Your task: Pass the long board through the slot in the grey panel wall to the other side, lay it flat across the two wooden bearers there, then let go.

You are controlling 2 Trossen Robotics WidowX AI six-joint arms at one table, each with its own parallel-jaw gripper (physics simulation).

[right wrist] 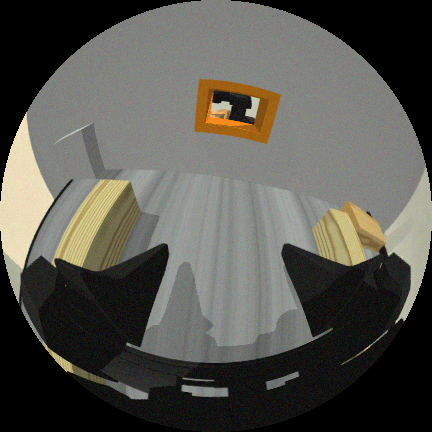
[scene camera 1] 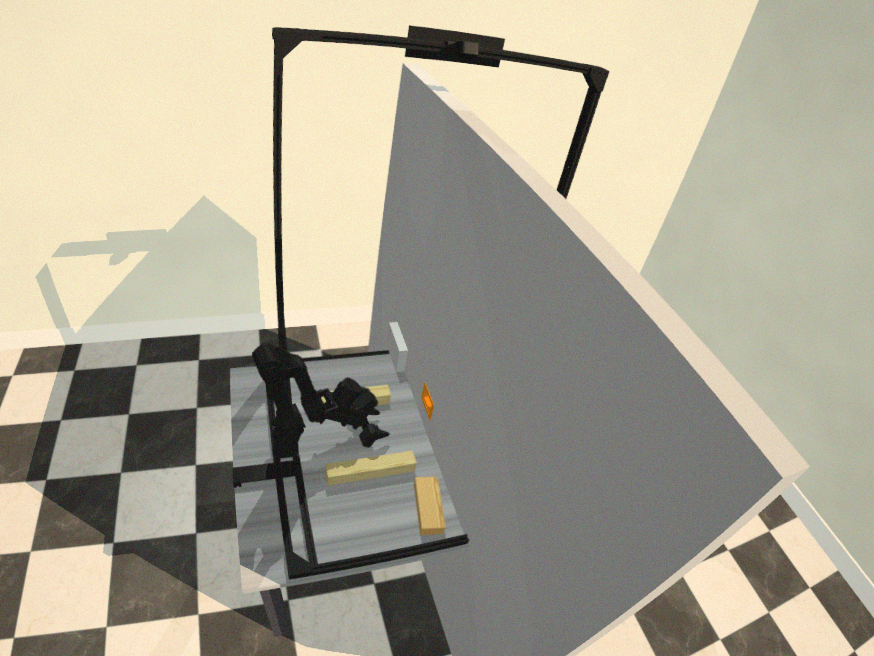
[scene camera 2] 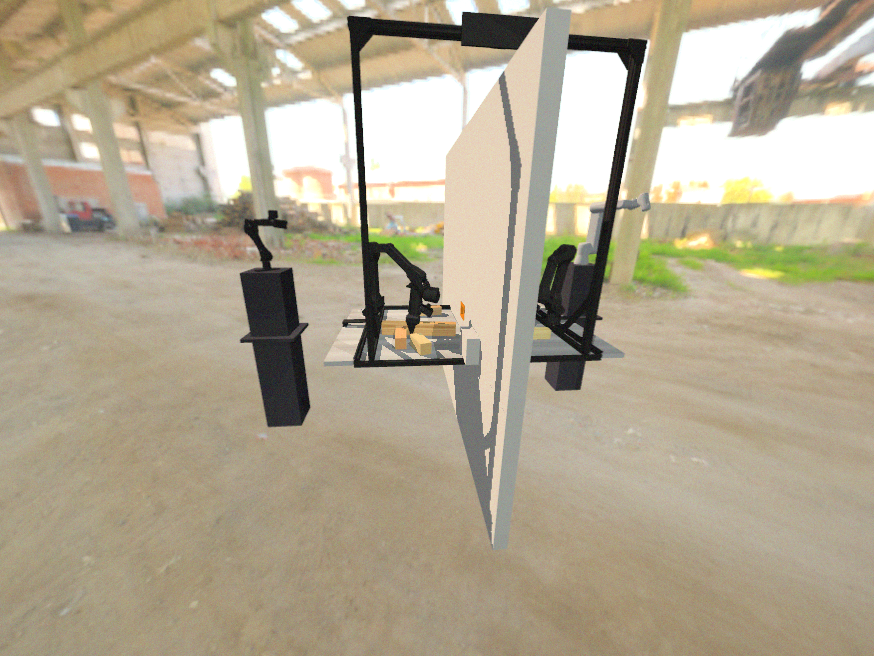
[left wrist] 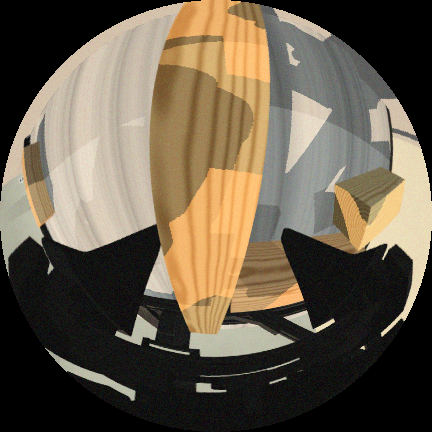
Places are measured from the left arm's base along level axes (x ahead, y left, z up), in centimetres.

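Where they show: left gripper, fingertip midpoint: point(scene camera 2: 412, 330) point(left wrist: 224, 232); right gripper, fingertip midpoint: point(right wrist: 227, 250) point(scene camera 1: 384, 423); left arm's base at its link origin: point(right wrist: 237, 118) point(left wrist: 176, 316); right arm's base at its link origin: point(scene camera 1: 285, 448) point(scene camera 2: 552, 322).
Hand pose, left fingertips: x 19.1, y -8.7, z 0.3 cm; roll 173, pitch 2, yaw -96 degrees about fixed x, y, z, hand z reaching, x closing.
Things, the pixels of their top centre, and the offset from my left fingertips. "spot": a spot on its surface instead.
- long board at its top centre: point(left wrist: 202, 224) point(right wrist: 217, 112) point(scene camera 2: 418, 322) dx +3.1, dy +0.9, dz +3.7 cm
- slot's orange frame at a spot on its surface: point(right wrist: 202, 107) spot: dx +29.4, dy +0.5, dz +7.7 cm
- pale block at its top centre: point(left wrist: 389, 209) point(scene camera 2: 420, 338) dx +2.9, dy -17.5, dz +2.8 cm
- orange-brown block at its top centre: point(left wrist: 316, 286) point(scene camera 2: 400, 331) dx -5.2, dy -8.8, dz +2.8 cm
- tan block at its top centre: point(right wrist: 370, 223) point(scene camera 1: 430, 501) dx +36.5, dy +34.1, dz +1.6 cm
The long board point(scene camera 2: 439, 329) point(left wrist: 215, 200) lies on the table on the left arm's side of the grey panel wall point(scene camera 1: 494, 353) point(scene camera 2: 480, 247) point(right wrist: 325, 150). My left gripper point(scene camera 2: 412, 329) point(left wrist: 224, 232) is open above the board, which shows between its fingers. The slot's orange frame point(scene camera 1: 429, 412) point(right wrist: 202, 107) is in the wall. On the other side, two pale wooden bearers lie apart: one bearer point(scene camera 1: 370, 468) point(right wrist: 340, 237) and another bearer point(scene camera 1: 381, 395) point(right wrist: 95, 220). My right gripper point(scene camera 1: 383, 422) point(right wrist: 227, 250) is open and empty above the table between them, facing the wall.
Beside the long board lie a pale block point(scene camera 2: 421, 343) point(left wrist: 375, 205) and an orange-brown block point(scene camera 2: 400, 338) point(left wrist: 265, 270). Another block point(left wrist: 39, 185) lies at the left wrist view's left edge. A tan block point(scene camera 1: 429, 504) point(right wrist: 367, 227) lies near the wall beyond a bearer.
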